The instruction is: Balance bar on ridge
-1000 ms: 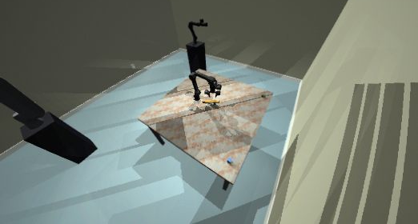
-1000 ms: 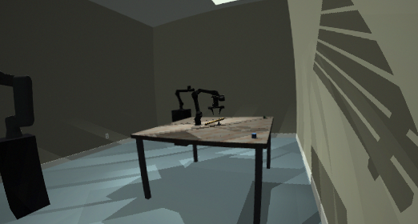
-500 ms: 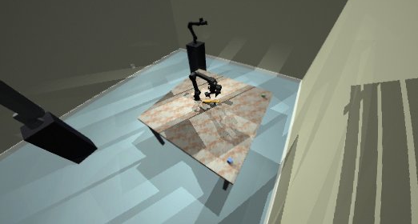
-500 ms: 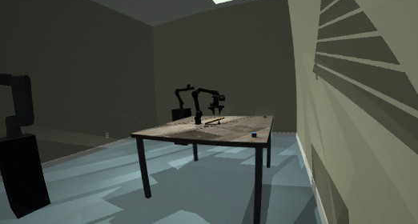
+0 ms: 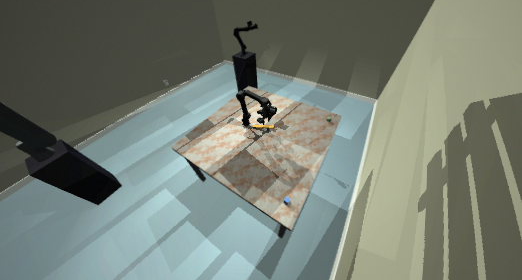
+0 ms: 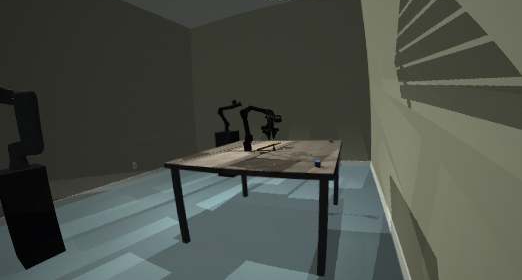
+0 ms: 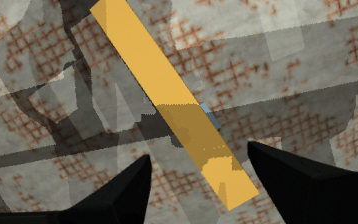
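Now: gripper tip 60 mm above the long yellow bar, 30 mm past it and 10 mm to the left of it. Also, from my gripper tip: small green cube (510 mm ahead, 470 mm to the left, 80 mm below); then small blue cube (530 mm to the right, 510 mm ahead, 80 mm below).
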